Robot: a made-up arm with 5 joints.
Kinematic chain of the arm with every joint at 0, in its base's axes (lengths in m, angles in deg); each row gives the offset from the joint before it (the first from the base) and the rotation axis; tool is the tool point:
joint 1: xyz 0 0 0.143 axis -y
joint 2: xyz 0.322 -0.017 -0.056 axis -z
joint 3: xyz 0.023 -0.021 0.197 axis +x
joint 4: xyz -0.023 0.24 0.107 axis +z
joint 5: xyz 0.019 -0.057 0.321 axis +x
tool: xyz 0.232 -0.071 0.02
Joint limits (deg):
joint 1: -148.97..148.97
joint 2: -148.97..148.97
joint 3: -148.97..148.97
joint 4: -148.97..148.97
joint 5: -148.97..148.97
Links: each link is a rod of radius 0.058 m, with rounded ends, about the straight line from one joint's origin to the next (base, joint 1, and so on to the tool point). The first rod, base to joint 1, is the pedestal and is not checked.
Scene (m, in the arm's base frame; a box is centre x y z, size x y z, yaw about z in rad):
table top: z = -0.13
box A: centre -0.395 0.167 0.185 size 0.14 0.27 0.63 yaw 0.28
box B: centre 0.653 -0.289 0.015 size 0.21 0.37 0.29 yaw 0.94
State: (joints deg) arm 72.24 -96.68 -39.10 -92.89 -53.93
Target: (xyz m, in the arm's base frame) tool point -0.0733 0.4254 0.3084
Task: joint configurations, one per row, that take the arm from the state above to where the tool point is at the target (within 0.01 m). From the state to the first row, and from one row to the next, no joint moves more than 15 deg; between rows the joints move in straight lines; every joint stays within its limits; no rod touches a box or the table.
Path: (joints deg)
1: 67.90 -94.56 -53.41 -94.20 -55.35
2: 63.55 -92.44 -67.73 -95.51 -56.78
3: 59.21 -90.32 -82.04 -96.81 -58.20
4: 54.86 -88.20 -96.36 -98.12 -59.63
5: 50.52 -86.08 -110.67 -99.43 -61.05
6: 52.22 -74.74 -104.93 -86.50 -62.69
7: 53.93 -63.41 -99.19 -73.57 -64.32
8: 55.63 -52.08 -93.44 -60.64 -65.95
9: 57.34 -40.75 -87.70 -47.72 -67.59

